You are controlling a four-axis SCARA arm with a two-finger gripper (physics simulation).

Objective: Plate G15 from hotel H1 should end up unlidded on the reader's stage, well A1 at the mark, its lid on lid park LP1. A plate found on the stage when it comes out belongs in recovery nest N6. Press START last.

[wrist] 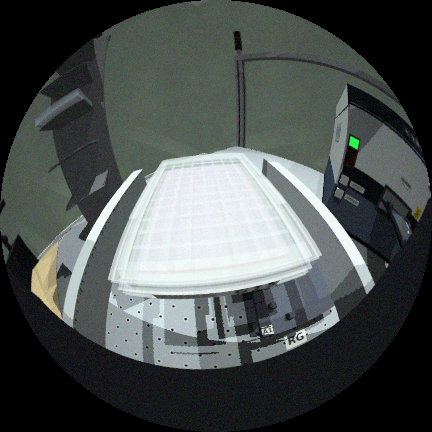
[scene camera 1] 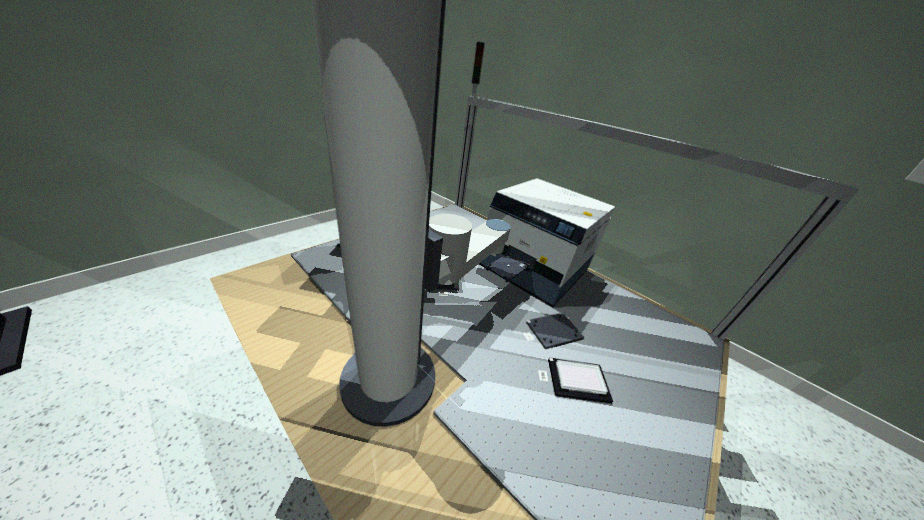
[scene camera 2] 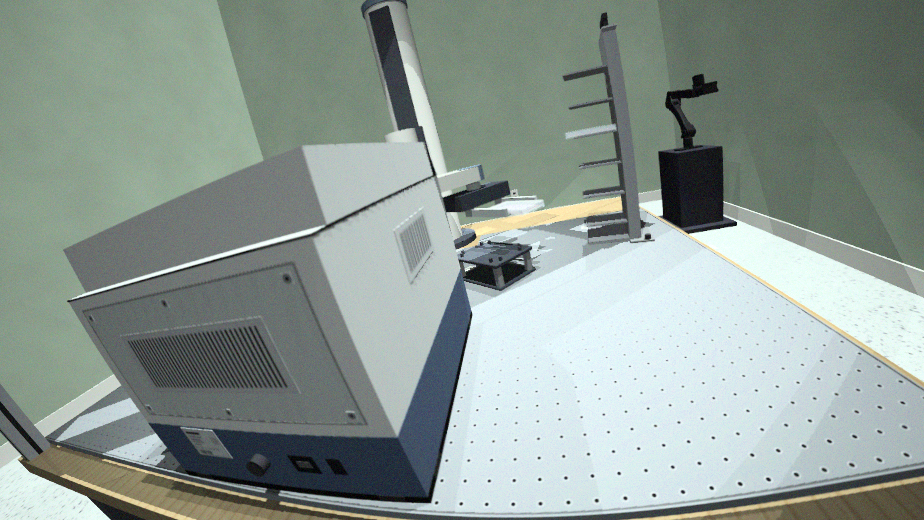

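Observation:
My gripper is shut on a pale, clear-lidded microplate, held level above the deck. Its G15 label cannot be read. In scene camera 1 the column and arm hide the gripper. Hotel stands beyond the gripper, with a pale plate on one shelf. The reader has its dark stage out in front; I make out no plate there. Two small buttons sit on its front below a green light; their labels are unreadable.
A dark raised stand lies between reader and hotel; an RG label shows below the held plate. A flat dark holder and a black nest with a white plate lie on the deck. The column blocks part of scene camera 1.

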